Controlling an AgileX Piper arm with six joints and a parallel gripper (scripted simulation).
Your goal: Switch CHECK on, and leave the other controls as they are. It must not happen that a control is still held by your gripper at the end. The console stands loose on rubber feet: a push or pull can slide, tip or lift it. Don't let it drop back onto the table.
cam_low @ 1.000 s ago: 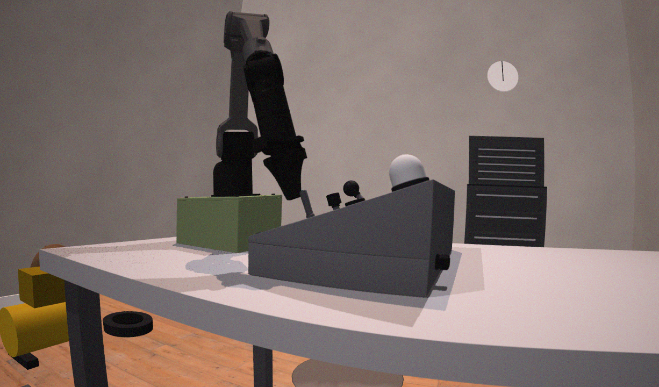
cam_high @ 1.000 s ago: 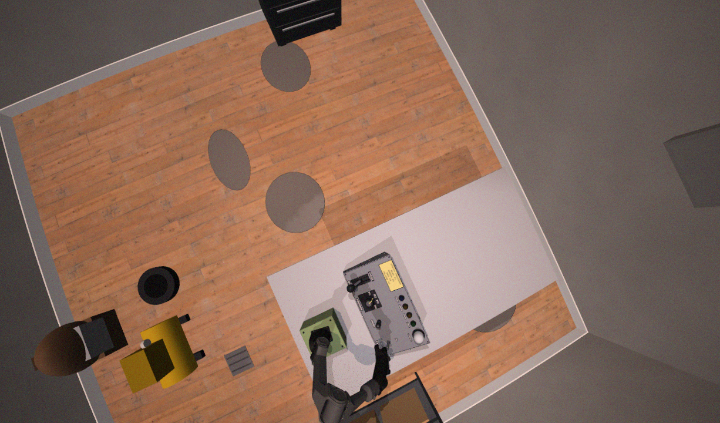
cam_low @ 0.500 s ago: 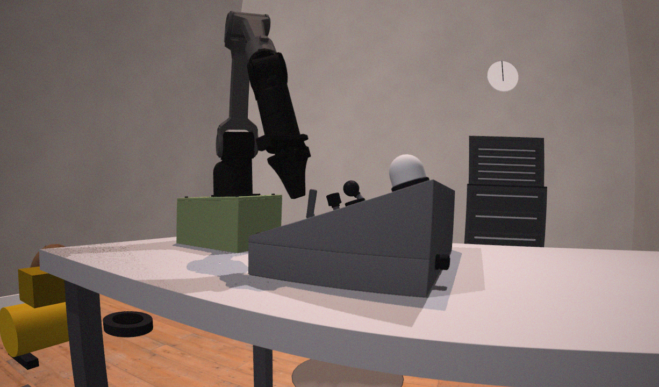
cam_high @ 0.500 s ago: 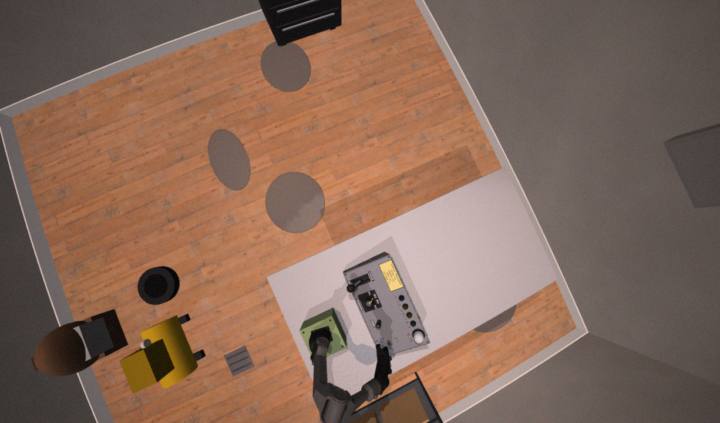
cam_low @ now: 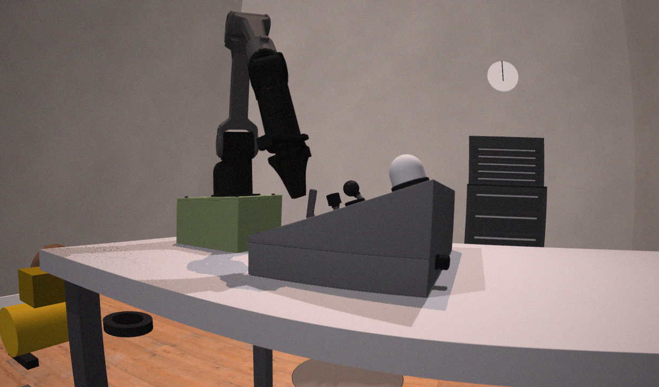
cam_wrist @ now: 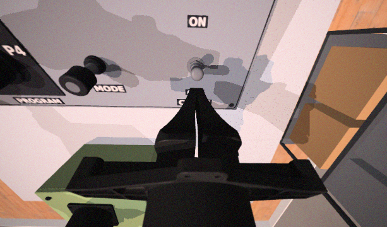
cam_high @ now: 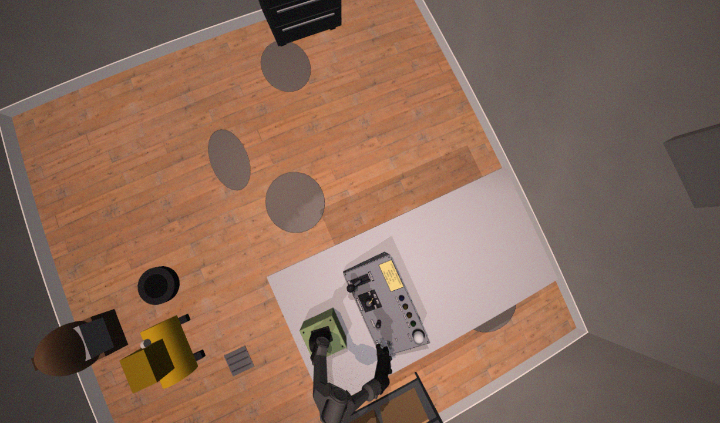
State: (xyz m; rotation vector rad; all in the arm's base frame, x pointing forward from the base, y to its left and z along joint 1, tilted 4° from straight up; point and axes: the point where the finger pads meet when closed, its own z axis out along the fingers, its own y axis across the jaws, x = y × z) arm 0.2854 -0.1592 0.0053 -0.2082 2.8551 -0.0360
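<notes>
My gripper is now 20 mm short of the check toggle and 20 mm above it. The rest, counted from my hand: program dial 250 mm to the left, 20 mm below; grey console 190 mm to the left, 40 mm below, 20 mm ahead; mode knob 120 mm to the left, 20 mm below.
</notes>
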